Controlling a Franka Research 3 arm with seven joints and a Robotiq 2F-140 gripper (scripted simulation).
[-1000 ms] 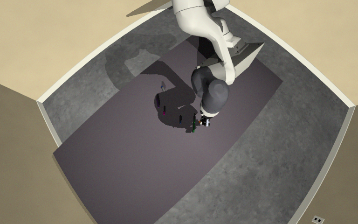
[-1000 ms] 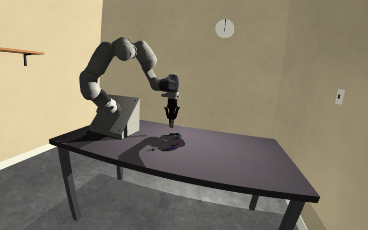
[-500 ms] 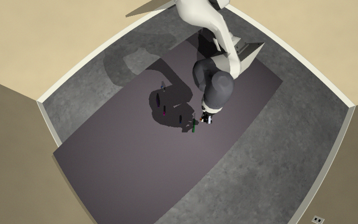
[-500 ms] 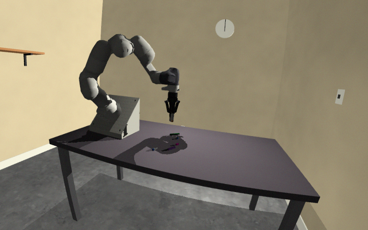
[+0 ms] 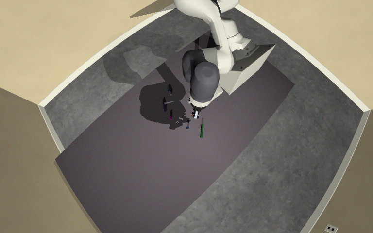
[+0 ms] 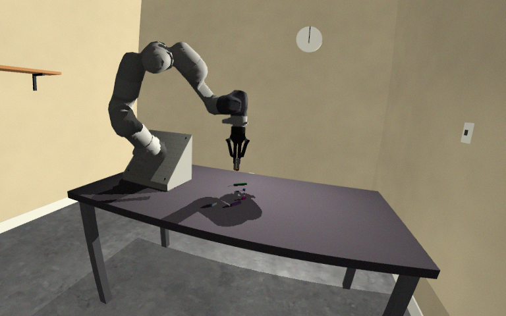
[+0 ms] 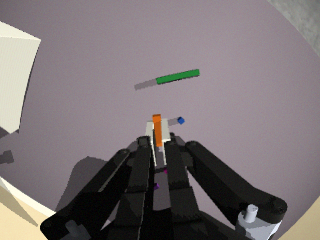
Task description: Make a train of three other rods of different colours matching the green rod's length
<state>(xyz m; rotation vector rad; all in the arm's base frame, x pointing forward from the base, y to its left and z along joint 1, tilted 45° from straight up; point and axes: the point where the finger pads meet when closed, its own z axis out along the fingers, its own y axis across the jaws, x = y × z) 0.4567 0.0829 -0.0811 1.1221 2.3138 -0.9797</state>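
The grey rod lies 240 mm to the right of my hand and 140 mm below it. From my hand the other things lie so: green rod (70 mm to the left, 140 mm below); then magenta rod (90 mm ahead, 110 mm to the right, 140 mm below); then orange rod (30 mm below).
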